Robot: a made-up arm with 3 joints.
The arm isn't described. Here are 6 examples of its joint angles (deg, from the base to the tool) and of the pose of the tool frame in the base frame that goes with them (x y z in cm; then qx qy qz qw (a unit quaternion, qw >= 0)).
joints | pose
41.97 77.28 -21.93 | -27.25 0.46 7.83 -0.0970 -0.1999 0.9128 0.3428
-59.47 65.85 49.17 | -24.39 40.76 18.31 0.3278 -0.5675 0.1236 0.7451
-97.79 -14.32 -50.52 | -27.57 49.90 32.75 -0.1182 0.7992 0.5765 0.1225
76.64 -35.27 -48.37 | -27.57 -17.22 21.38 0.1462 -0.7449 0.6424 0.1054
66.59 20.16 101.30 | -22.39 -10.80 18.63 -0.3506 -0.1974 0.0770 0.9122
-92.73 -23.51 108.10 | -22.24 49.70 29.74 0.9695 0.0110 -0.1745 0.1717
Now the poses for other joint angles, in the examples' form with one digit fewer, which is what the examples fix.
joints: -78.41 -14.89 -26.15
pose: -27.3 48.1 21.5 -0.325 0.833 0.448 0.018
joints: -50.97 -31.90 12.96
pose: -26.1 40.9 7.6 0.580 -0.711 -0.359 0.170
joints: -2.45 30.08 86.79
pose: -22.8 17.4 1.1 0.160 -0.308 0.043 0.937
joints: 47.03 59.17 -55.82
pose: -27.5 -4.2 10.5 0.102 -0.277 0.949 0.113
